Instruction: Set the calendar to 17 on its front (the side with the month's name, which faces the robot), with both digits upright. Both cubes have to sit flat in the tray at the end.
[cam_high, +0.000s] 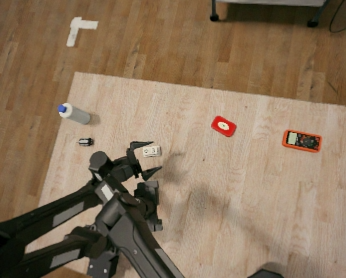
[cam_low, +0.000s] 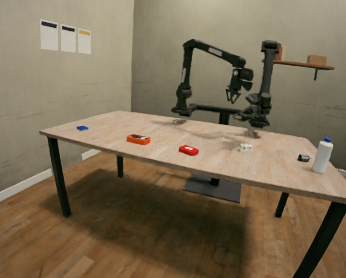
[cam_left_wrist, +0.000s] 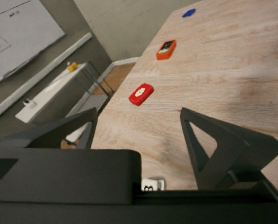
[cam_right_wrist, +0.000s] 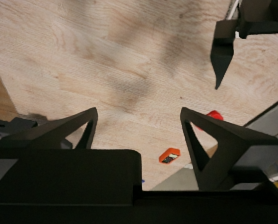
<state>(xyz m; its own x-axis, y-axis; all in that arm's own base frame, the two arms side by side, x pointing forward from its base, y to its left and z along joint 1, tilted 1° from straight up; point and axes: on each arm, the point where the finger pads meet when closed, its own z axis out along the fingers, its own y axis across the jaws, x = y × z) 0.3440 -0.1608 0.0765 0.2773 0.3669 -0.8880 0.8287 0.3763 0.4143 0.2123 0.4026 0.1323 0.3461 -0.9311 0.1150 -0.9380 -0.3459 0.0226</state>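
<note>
My left hand is 10 mm short of the white tray, 80 mm to the right of it and 180 mm above it. From my left hand the other things lie so: blue item (200 mm ahead, 980 mm to the right, 180 mm below); then red flat object (180 mm ahead, 200 mm to the right, 180 mm below).
</note>
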